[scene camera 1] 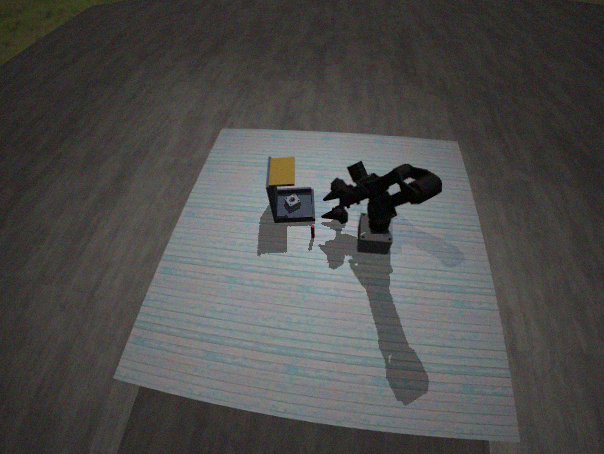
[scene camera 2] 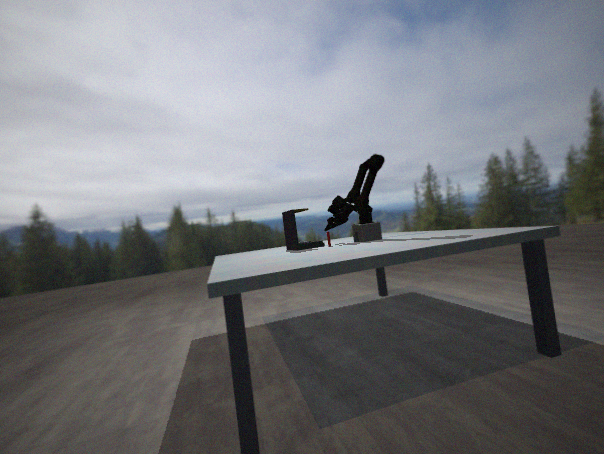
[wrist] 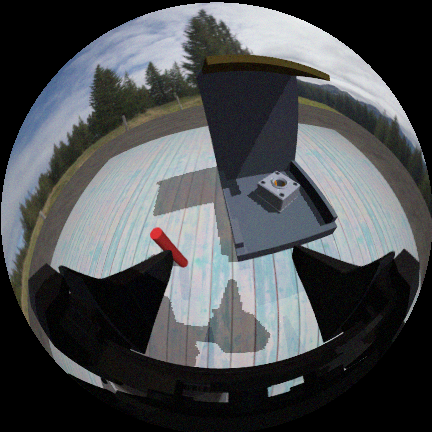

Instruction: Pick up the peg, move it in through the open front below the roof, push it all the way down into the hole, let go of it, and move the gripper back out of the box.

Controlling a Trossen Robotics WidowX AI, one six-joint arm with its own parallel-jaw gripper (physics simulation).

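Frame: origin at the arm's base, x left, y back, z up, level; centimetres.
Seen in the pictures: gripper, fingertip midpoint: (scene camera 1: pixel 322 208) (scene camera 2: pixel 327 229) (wrist: pixel 234 255); arm's base, link origin: (scene camera 1: pixel 378 225) (scene camera 2: pixel 366 223).
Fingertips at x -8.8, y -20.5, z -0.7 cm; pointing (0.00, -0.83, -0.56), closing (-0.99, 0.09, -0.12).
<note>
Offsets run from my fingertips to a thing's middle. "pt": to the spot under its first point. Level surfaces: height alone.
The red peg {dz -5.2, dx +7.3, dy -3.9 cm} (scene camera 1: pixel 313 231) (scene camera 2: pixel 329 239) (wrist: pixel 168 247) stands upright on the table, beside the box's front corner. The dark box {dz +2.0, dx -7.9, dy -11.9 cm} (scene camera 1: pixel 314 204) (scene camera 2: pixel 291 231) (wrist: pixel 250 120) has a tall back wall, a low rim and a yellow roof {pt dz +13.2, dx -7.2, dy -14.6 cm} (scene camera 1: pixel 282 171) (scene camera 2: pixel 300 210) (wrist: pixel 250 63). A grey block with the round hole {dz -6.7, dx -8.8, dy -12.7 cm} (scene camera 1: pixel 292 201) (wrist: pixel 280 183) sits on its floor; the hole holds no peg. My gripper (scene camera 1: pixel 324 208) (scene camera 2: pixel 327 229) (wrist: pixel 234 255) is open and empty, outside the box, above the table. In the wrist view the peg is beyond the left fingertip, outside the gap between the fingers.
The arm's grey base (scene camera 1: pixel 375 242) (scene camera 2: pixel 367 232) stands on the table {dz -9.2 cm} (scene camera 1: pixel 300 340) (scene camera 2: pixel 260 265) (wrist: pixel 125 200), to the right of the peg and box in scene camera 1. The box's low side rim {pt dz -6.6, dx -15.0, dy -10.0 cm} (wrist: pixel 315 195) runs beside the hole block.
</note>
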